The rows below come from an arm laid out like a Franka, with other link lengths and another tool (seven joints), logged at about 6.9 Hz.
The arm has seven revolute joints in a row. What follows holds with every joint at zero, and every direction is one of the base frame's.
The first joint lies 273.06 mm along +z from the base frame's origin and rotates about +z.
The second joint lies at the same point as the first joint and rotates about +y.
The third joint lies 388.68 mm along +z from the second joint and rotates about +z.
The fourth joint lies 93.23 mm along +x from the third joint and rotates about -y.
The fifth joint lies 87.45 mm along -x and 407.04 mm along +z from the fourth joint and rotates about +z.
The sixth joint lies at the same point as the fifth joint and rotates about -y.
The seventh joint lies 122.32 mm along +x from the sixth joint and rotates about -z.
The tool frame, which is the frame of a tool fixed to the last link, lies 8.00 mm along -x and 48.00 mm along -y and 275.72 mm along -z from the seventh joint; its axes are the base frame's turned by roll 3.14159, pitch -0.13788 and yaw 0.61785 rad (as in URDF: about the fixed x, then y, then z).
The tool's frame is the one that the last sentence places.
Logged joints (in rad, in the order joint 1, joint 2, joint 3, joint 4, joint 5, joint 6, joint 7), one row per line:
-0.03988 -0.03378 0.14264 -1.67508 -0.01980 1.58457 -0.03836
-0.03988 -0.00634 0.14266 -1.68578 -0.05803 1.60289 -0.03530
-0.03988 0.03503 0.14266 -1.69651 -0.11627 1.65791 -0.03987
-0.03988 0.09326 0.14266 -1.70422 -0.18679 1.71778 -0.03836
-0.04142 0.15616 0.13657 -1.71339 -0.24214 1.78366 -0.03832
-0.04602 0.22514 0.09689 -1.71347 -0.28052 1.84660 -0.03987
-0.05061 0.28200 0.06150 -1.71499 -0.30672 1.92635 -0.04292
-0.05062 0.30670 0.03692 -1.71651 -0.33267 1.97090 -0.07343
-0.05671 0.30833 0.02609 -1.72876 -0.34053 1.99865 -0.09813
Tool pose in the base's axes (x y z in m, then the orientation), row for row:
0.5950 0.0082 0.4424 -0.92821 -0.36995 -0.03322 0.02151
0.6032 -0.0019 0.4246 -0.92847 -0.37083 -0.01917 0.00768
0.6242 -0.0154 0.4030 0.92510 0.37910 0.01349 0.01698
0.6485 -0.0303 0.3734 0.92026 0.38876 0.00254 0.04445
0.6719 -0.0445 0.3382 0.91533 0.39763 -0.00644 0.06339
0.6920 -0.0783 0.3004 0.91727 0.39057 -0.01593 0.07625
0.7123 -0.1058 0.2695 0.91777 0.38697 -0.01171 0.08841
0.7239 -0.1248 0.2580 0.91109 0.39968 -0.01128 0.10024
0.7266 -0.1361 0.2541 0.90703 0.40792 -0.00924 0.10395
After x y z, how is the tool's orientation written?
As a quaternion, x y z w.
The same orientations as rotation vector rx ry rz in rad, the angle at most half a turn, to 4 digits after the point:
-2.8768 -1.1466 -0.1030
-2.9027 -1.1593 -0.0599
2.8753 1.1783 0.0419
2.8120 1.1879 0.0078
2.7650 1.2012 -0.0195
2.7497 1.1708 -0.0478
2.7315 1.1517 -0.0349
2.6929 1.1813 -0.0333
2.6751 1.2031 -0.0273

